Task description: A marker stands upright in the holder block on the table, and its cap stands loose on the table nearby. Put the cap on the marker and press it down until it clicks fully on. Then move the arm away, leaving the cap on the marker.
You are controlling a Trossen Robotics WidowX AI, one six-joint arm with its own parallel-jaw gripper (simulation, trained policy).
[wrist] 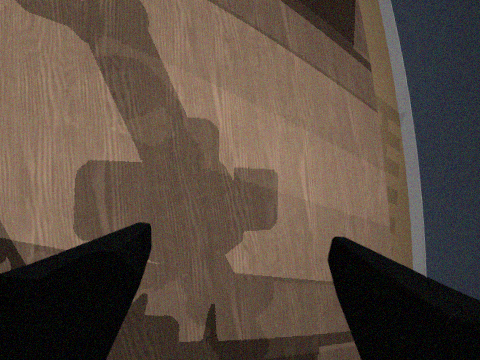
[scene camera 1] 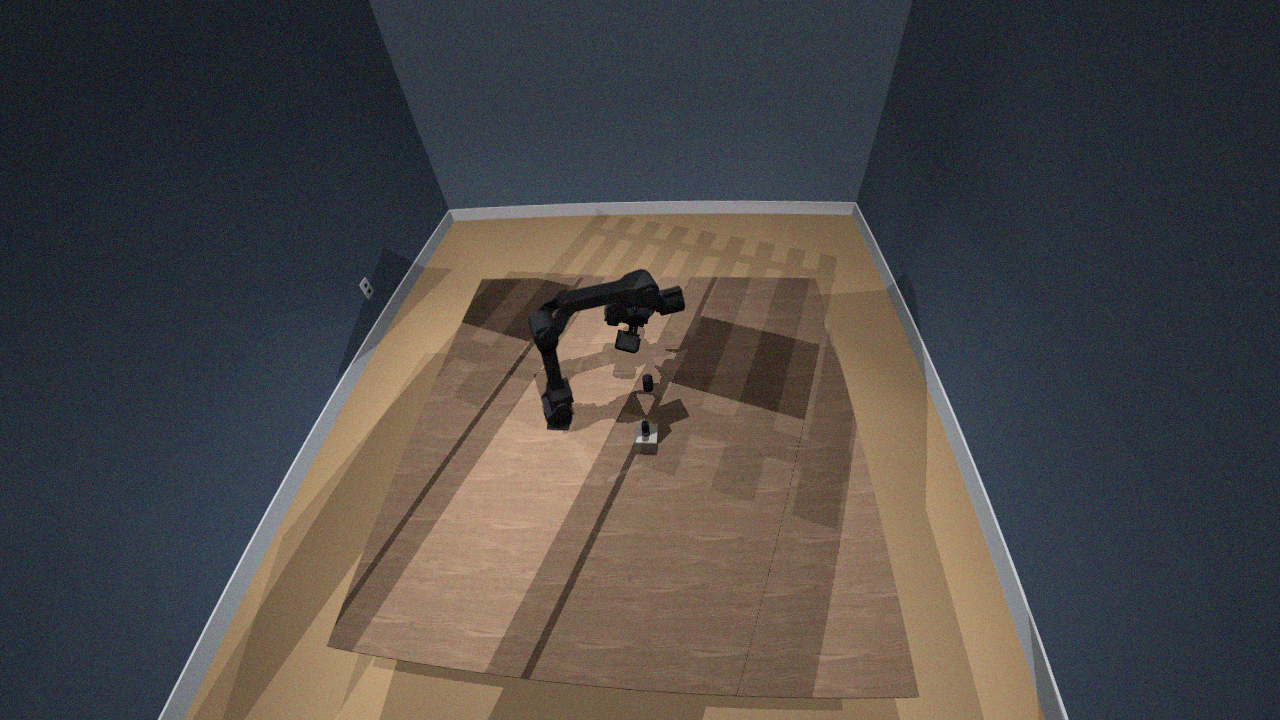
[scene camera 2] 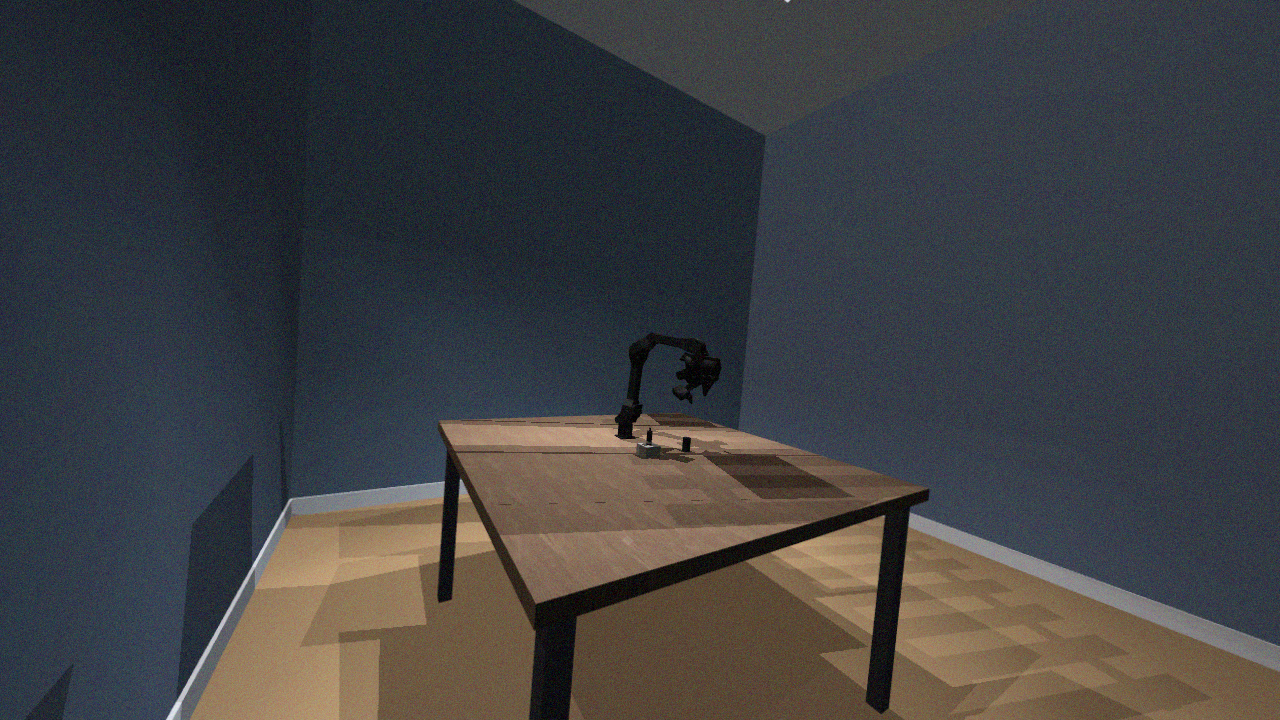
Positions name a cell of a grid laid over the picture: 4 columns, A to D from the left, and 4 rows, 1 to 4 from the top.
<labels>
gripper: wrist C3; scene camera 1 B2; scene camera 2 C3
</labels>
